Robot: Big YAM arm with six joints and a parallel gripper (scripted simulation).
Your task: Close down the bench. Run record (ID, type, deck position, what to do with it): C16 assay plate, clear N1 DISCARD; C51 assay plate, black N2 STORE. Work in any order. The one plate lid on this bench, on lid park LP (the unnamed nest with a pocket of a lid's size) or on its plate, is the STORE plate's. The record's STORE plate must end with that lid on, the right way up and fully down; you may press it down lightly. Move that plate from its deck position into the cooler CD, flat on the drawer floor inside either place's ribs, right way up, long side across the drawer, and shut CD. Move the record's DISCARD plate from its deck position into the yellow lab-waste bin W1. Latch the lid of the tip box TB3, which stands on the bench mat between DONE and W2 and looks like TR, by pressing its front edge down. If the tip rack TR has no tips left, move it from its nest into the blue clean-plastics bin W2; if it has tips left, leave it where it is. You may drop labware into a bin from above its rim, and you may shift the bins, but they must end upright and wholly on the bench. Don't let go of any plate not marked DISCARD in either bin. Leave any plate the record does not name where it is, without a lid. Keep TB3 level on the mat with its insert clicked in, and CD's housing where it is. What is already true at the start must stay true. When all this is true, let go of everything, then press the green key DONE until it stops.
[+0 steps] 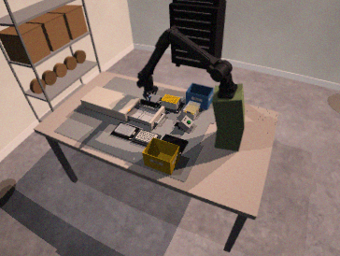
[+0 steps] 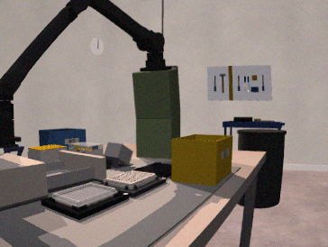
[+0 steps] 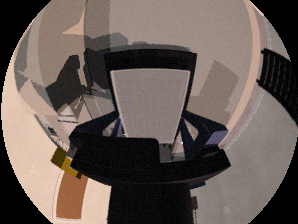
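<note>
Now: hand 2 cm above the black nest N2. Also, from my hand: black plate: right at my hand; yellow-topped tip rack TR: 18 cm behind, 1 cm to the right, 2 cm above; clear plate lid: right at my hand.
</note>
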